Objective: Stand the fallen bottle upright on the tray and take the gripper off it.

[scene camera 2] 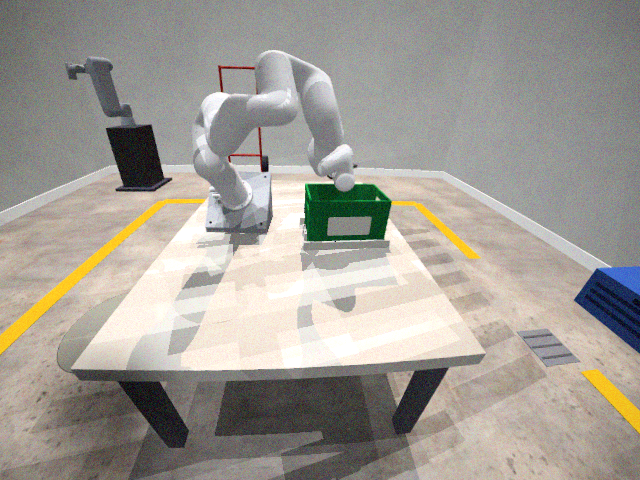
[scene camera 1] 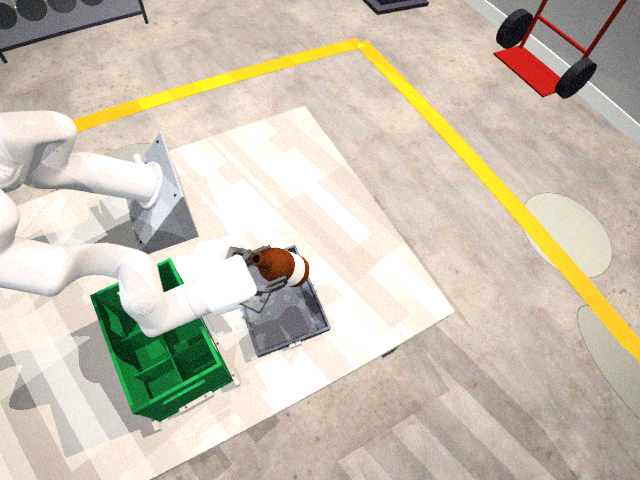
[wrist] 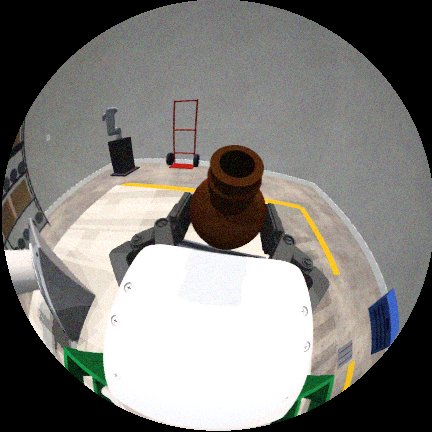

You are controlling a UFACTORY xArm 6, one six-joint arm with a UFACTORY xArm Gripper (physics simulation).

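Seen in the pictures: gripper, fingertip midpoint: (scene camera 1: 278, 264) (wrist: 227, 208); arm's base at its link origin: (scene camera 2: 236, 195) (scene camera 1: 151, 185).
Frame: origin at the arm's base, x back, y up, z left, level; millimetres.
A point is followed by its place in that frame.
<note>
The brown bottle (scene camera 1: 279, 264) {x -419, y 132, z 197 mm} (wrist: 227, 215) {x -401, y 119, z 163 mm} with a white label band is held at the far end of the dark grey tray (scene camera 1: 287, 316) {x -449, y -115, z 200 mm}. Its mouth points up in the wrist view and towards the arm in scene camera 1. Its exact lean, and whether its base touches the tray, cannot be told. My gripper (scene camera 1: 269, 267) {x -401, y 97, z 203 mm} (wrist: 227, 208) {x -401, y 97, z 203 mm} is shut on the bottle, one finger on each side of its body. In the wrist view, the white hand hides the bottle's lower part. In scene camera 2 the bottle is hidden behind the hand and crate.
A green divided crate (scene camera 1: 219, 356) {x -495, y -37, z 14 mm} (scene camera 2: 347, 209) {x -407, y 26, z -179 mm} stands beside the tray, under my forearm. The grey base mount (scene camera 1: 164, 191) {x -63, y 33, z 29 mm} (scene camera 2: 263, 206) {x -108, y -32, z -32 mm} (wrist: 60, 290) {x -128, y -17, z 30 mm} is behind on the table (scene camera 1: 356, 196) {x -187, y -120, z 550 mm} (scene camera 2: 248, 330) {x -145, y -120, z -543 mm}. A red hand truck (scene camera 1: 527, 69) (wrist: 181, 166) stands on the floor.
</note>
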